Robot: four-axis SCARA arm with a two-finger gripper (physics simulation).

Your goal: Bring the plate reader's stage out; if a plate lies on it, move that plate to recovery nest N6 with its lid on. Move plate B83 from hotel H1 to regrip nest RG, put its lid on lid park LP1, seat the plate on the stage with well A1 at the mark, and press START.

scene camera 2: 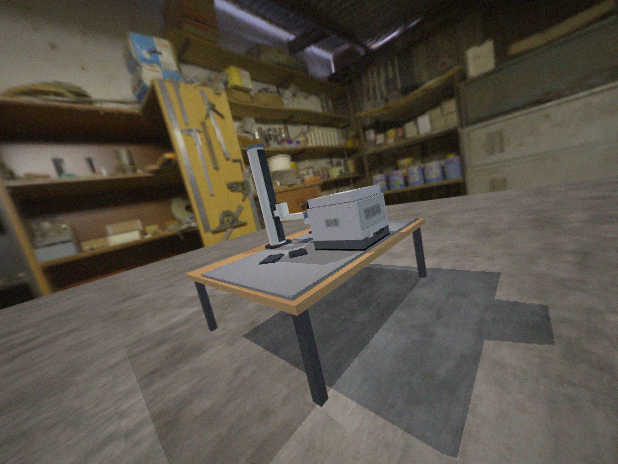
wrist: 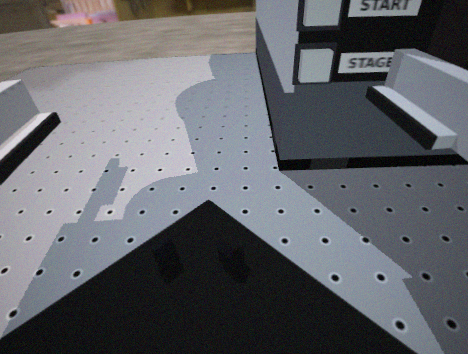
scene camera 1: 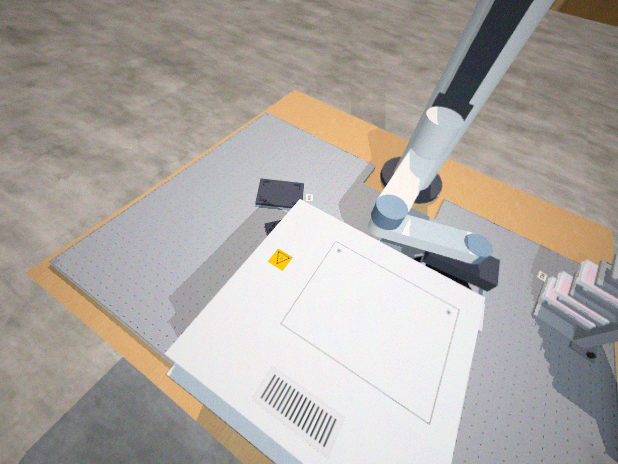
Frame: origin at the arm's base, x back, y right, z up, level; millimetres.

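Seen in the pictures: gripper, between the fingertips: (wrist: 210,84); arm's base, origin of its link: (scene camera 2: 278,245).
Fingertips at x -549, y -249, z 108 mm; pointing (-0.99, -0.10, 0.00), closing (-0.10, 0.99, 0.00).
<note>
Offsets run from my fingertips to a thing's middle.
The white plate reader @[dy +217, dx -253, dz +78 mm] (scene camera 1: 367,330) (scene camera 2: 332,222) stands on the perforated deck. In the wrist view its front shows a START button @[dy +57, dx -59, dz +22 mm] (wrist: 321,12) above a STAGE button @[dy +57, dx -59, dz -11 mm] (wrist: 314,65), each with a label at its right. The reader's stage does not show. My gripper (wrist: 210,84) is open and empty, low over the deck before the reader's front; its right finger overlaps the end of the STAGE label. In scene camera 1 the reader's body hides the fingers. Pinkish lidded plates @[dy -311, dx +281, dz +0 mm] (scene camera 1: 570,305) sit in a rack at the right edge; their names cannot be read.
A dark nest @[dy +618, dx +147, dz -87 mm] (scene camera 1: 280,193) (scene camera 2: 271,258) stands beside a small label tag @[dy +527, dx +199, dz -95 mm] (scene camera 1: 309,198). A second dark nest @[dy +483, dx +30, dz -86 mm] (scene camera 1: 270,227) (scene camera 2: 298,252) is partly hidden by the reader in scene camera 1. The arm's column (scene camera 2: 267,200) rises at the table's back edge. Another tag @[dy -274, dx +386, dz -95 mm] (scene camera 1: 542,275) lies near the rack.
</note>
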